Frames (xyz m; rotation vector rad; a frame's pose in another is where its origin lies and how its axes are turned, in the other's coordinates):
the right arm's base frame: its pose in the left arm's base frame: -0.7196 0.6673 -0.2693 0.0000 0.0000 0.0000
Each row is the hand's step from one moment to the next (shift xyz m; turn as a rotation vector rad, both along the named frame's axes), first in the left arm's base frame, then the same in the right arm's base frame.
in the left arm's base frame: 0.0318 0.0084 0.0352 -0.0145 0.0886 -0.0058
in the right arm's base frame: 0.0318 0.0084 0.0352 -0.0145 0.0886 -0.0058
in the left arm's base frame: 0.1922 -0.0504 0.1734 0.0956 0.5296 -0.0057
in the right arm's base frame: 0.1922 -0.0504 0.1734 0.0956 0.5296 -0.0057
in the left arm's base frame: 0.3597 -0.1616 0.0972 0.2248 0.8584 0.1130
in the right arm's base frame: 0.3597 -0.1616 0.0972 0.2248 0.8584 0.1130
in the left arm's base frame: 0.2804 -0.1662 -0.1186 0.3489 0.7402 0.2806
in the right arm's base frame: 0.2804 -0.1662 -0.1186 0.3489 0.7402 0.2806
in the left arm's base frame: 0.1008 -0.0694 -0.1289 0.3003 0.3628 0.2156
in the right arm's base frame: 0.1008 -0.0694 -0.1289 0.3003 0.3628 0.2156
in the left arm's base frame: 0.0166 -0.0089 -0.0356 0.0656 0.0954 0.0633
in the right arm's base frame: 0.0166 -0.0089 -0.0356 0.0656 0.0954 0.0633
